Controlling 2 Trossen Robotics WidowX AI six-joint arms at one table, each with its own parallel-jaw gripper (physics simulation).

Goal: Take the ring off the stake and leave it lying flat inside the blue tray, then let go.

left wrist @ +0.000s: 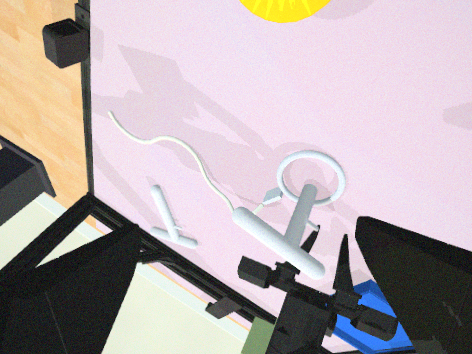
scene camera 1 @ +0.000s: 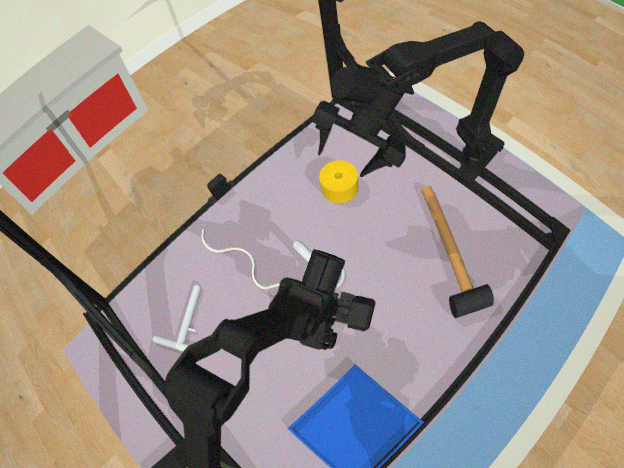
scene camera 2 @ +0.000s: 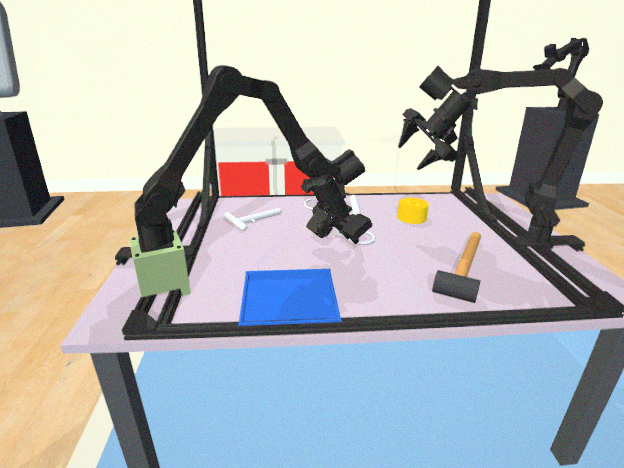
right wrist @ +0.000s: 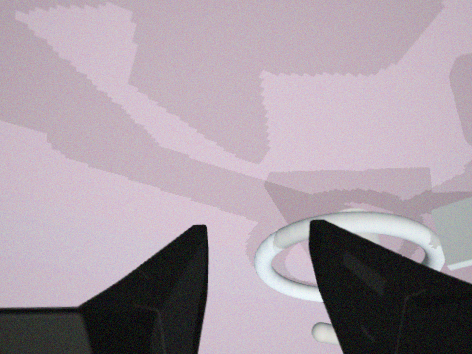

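Seen in the pictures: left gripper, fingertip midpoint: (left wrist: 249, 230) (scene camera 1: 340, 165) (scene camera 2: 407, 158); right gripper, fingertip midpoint: (left wrist: 332, 229) (scene camera 1: 335, 299) (scene camera 2: 352, 240) (right wrist: 258, 236); left arm's base, origin of the base link: (scene camera 1: 473, 159) (scene camera 2: 537, 239); right arm's base, origin of the base link: (scene camera 2: 155, 243).
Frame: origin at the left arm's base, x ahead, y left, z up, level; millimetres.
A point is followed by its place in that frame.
Note:
The white ring (scene camera 1: 343, 277) @(x 395, y -237, z -11 mm) (scene camera 2: 374, 236) @(x 364, y -255, z -11 mm) (left wrist: 342, 177) @(x 382, y -240, z -12 mm) (right wrist: 295, 290) @(x 369, y -256, z -13 mm) is near the table's middle. The white T-shaped stake (scene camera 1: 302, 249) @(x 400, y -314, z 91 mm) (scene camera 2: 355, 204) @(x 426, y -269, z 91 mm) (left wrist: 277, 242) @(x 406, y -286, z 88 mm) has its post's end inside the ring's outline in the left wrist view. My right gripper (scene camera 2: 337, 235) (left wrist: 332, 229) @(x 455, y -234, z 8 mm) (right wrist: 258, 236) @(x 455, y -234, z 8 mm) is partly open and empty above and beside the ring; its right-hand finger overlaps the ring in the right wrist view. Its fingertips are hidden in scene camera 1. My left gripper (scene camera 1: 341, 163) @(x 252, y -274, z 191 mm) (scene camera 2: 409, 157) @(x 252, y -274, z 191 mm) (left wrist: 249, 230) @(x 252, y -274, z 191 mm) is wide open, empty and high. The blue tray (scene camera 1: 352, 418) @(x 689, y -122, z -13 mm) (scene camera 2: 287, 297) @(x 706, y -117, z -13 mm) (left wrist: 372, 300) @(x 628, y -134, z -13 mm) holds no ring.
A yellow cylinder (scene camera 1: 338, 188) @(x 203, y -305, z 31 mm) (scene camera 2: 412, 211) @(x 200, y -284, z 20 mm) (left wrist: 287, 10) @(x 203, y -310, z 31 mm) stands near the left gripper. A mallet (scene camera 1: 471, 300) @(x 394, y 48, z 30 mm) (scene camera 2: 456, 285) @(x 402, y 64, z 20 mm) lies to the right. A second white T-shaped piece (scene camera 1: 189, 314) @(x 584, y -535, z -1 mm) (scene camera 2: 262, 216) @(x 579, y -531, z -8 mm) (left wrist: 165, 215) @(x 576, y -535, z -2 mm) and a wavy white cord (scene camera 1: 252, 261) @(x 414, y -445, z -11 mm) (left wrist: 200, 160) @(x 416, y -438, z -13 mm) lie to the left.

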